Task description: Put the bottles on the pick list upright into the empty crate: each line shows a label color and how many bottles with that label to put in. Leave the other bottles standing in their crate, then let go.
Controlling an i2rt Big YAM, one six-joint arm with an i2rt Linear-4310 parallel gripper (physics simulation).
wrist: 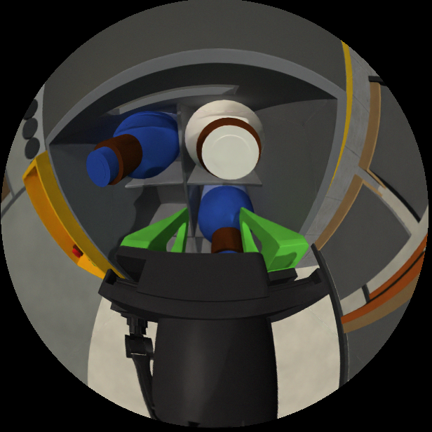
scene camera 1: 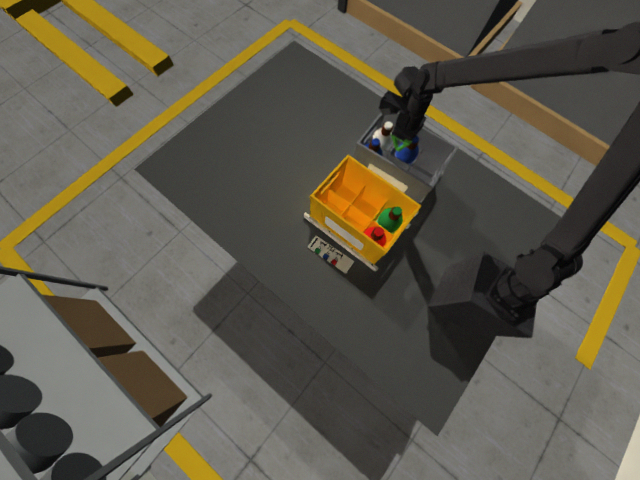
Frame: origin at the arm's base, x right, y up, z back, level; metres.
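Where they show: gripper, fingertip midpoint: (scene camera 1: pixel 400 145); arm's base at its link origin: (scene camera 1: pixel 508 293).
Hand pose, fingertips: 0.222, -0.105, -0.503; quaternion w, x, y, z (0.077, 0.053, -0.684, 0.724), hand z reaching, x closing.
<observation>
Each offset is from my fingertips to the centre of the thing, as dx, dy, dz. "pt": to the spot under its first point. Level surfaces: height alone.
The grey crate {pt -0.018, +0.055, +0.166} (scene camera 1: pixel 443 170) (wrist: pixel 220 56) holds a white bottle {-0.003, -0.034, -0.069} (scene camera 1: pixel 381 136) (wrist: pixel 225 112), a blue bottle {-0.085, -0.034, -0.054} (scene camera 1: pixel 375 146) (wrist: pixel 150 142) in the corner compartment beside it, and a second blue bottle {+0.020, -0.034, +0.026} (scene camera 1: pixel 406 151) (wrist: pixel 225 212), all standing. My gripper (scene camera 1: pixel 401 142) (wrist: pixel 213 212) is open with green fingers, over the grey crate at the second blue bottle. That bottle's neck shows close to the right finger in the wrist view; it is not gripped. The yellow crate {pt -0.368, -0.006, +0.025} (scene camera 1: pixel 330 219) (wrist: pixel 55 215) holds a green bottle {-0.219, -0.034, +0.154} (scene camera 1: pixel 390 219) and a red bottle {-0.308, -0.034, +0.161} (scene camera 1: pixel 375 235). The pick list {-0.419, -0.119, +0.090} (scene camera 1: pixel 330 254) shows green, blue and red dots; its numbers are too blurred to read.
The yellow crate stands directly beside the grey crate, with dividers between its compartments. The arm's dark base (scene camera 1: pixel 480 304) stands to the right on the dark mat {dy -0.119} (scene camera 1: pixel 222 149). A cart with brown boxes (scene camera 1: pixel 142 384) is at lower left. Yellow bars (scene camera 1: pixel 77 56) lie at upper left.
</observation>
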